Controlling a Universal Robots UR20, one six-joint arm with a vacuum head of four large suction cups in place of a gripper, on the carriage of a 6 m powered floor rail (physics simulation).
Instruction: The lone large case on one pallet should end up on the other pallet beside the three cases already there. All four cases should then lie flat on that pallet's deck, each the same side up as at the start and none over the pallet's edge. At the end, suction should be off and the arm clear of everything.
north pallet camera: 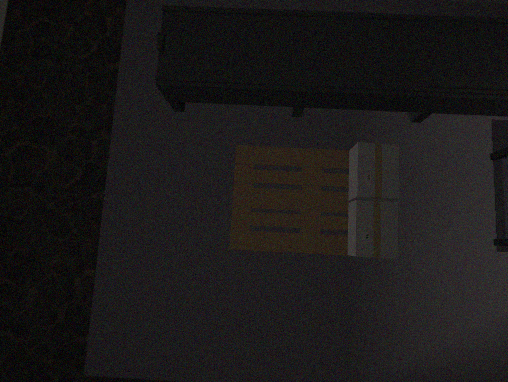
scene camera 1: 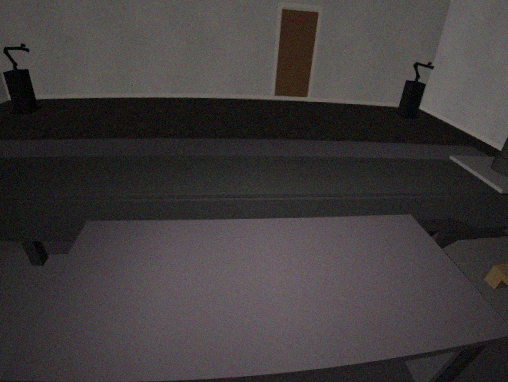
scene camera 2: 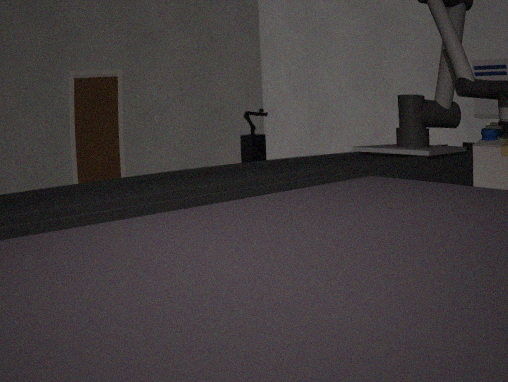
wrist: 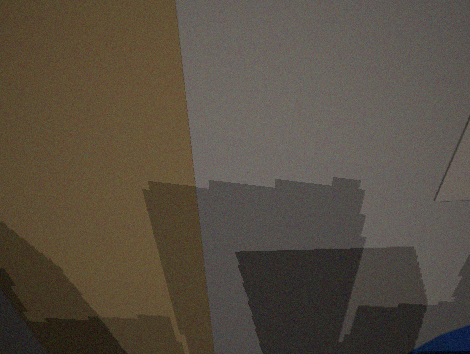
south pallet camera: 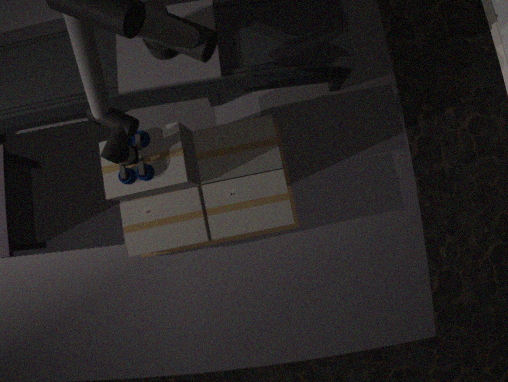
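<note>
My suction gripper, with blue cups, is on the top of a large white case with a tan tape band, and holds it. In the south pallet camera this case is at the back left, looks raised above its neighbours, and shows a dark right side face. Its near edge overlaps the front-left case in the picture. The front-right case and back-right case lie flat on the pallet. The deck under the held case is hidden.
The other pallet bears two white boxes at its right end. The dark rail runs behind. A large table fills the foreground. The arm's forearm reaches over the rail.
</note>
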